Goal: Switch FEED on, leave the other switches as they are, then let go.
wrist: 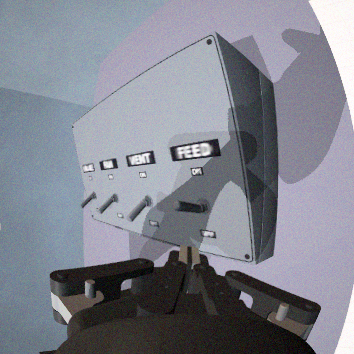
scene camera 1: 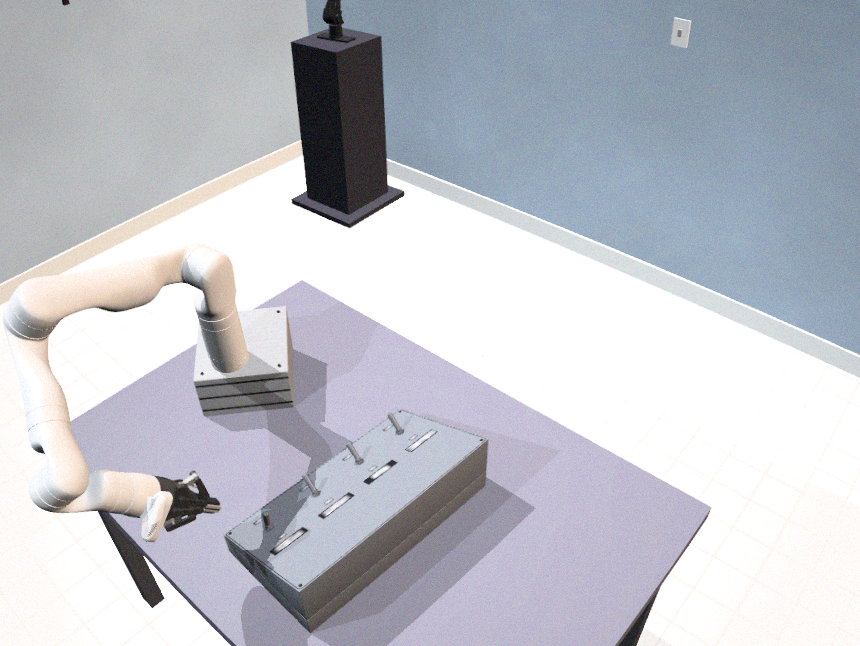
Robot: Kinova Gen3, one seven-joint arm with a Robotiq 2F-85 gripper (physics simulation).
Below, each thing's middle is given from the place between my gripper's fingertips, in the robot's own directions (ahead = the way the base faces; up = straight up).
Scene:
I see the grey switch panel (scene camera 1: 321, 549) 13 cm ahead of my hand, 24 cm to the left of it and 11 cm below it.

